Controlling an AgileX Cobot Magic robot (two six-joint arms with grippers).
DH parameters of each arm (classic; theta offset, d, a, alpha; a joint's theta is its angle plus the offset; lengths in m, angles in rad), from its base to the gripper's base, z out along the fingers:
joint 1: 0 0.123 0 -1.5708
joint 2: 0.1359 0 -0.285 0
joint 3: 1.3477 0 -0.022 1.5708
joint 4: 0 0.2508 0 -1.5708
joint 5: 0 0 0.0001 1.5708
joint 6: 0 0.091 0 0
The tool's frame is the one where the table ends.
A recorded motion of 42 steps. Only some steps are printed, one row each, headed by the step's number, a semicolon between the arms.
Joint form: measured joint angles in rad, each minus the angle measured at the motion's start. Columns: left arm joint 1, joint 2, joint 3, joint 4, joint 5, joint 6; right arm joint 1, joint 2, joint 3, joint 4, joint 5, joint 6.
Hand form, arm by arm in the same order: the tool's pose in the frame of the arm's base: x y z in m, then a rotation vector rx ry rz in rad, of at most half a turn. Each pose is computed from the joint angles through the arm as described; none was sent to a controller.
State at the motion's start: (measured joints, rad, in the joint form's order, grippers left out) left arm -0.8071 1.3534 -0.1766 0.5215 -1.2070 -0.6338; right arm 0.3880 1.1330 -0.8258 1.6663 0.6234 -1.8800
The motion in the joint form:
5: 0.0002 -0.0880 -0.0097 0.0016 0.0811 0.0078; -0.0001 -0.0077 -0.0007 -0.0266 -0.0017 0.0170
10: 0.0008 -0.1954 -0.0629 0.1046 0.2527 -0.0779; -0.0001 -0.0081 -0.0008 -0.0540 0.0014 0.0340
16: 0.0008 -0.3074 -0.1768 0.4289 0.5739 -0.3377; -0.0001 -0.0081 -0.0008 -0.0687 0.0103 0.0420
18: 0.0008 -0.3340 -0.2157 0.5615 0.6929 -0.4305; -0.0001 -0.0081 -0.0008 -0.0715 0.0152 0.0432
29: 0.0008 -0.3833 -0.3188 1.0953 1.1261 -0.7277; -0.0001 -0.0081 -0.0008 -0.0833 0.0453 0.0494
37: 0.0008 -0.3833 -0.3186 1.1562 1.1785 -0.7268; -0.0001 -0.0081 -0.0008 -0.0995 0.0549 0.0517
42: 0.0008 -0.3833 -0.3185 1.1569 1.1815 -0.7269; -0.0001 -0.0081 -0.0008 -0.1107 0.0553 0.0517
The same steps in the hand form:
5: 0.1008 -0.1645 0.2121 0.7377 1.4753 -1.2810; 0.1985 0.1383 0.3513 -0.9339 1.4784 0.6674
10: 0.0983 -0.1653 0.2283 0.8137 1.4908 -1.2473; 0.1978 0.1384 0.3501 -0.9498 1.4862 0.6638
16: 0.0991 -0.1666 0.2460 0.9808 1.6122 -1.1005; 0.1970 0.1388 0.3494 -0.9635 1.4869 0.6674
18: 0.1032 -0.1646 0.2509 1.0216 1.6551 -0.9919; 0.1966 0.1390 0.3494 -0.9683 1.4855 0.6707
29: 0.1309 -0.1469 0.2688 1.0518 1.6855 -0.4387; 0.1941 0.1403 0.3491 -0.9937 1.4764 0.6935
37: 0.1345 -0.1438 0.2687 1.0692 1.6637 -0.3478; 0.1932 0.1407 0.3483 -1.0132 1.4740 0.6925
42: 0.1347 -0.1436 0.2687 1.0678 1.6641 -0.3446; 0.1931 0.1407 0.3477 -1.0240 1.4741 0.6852

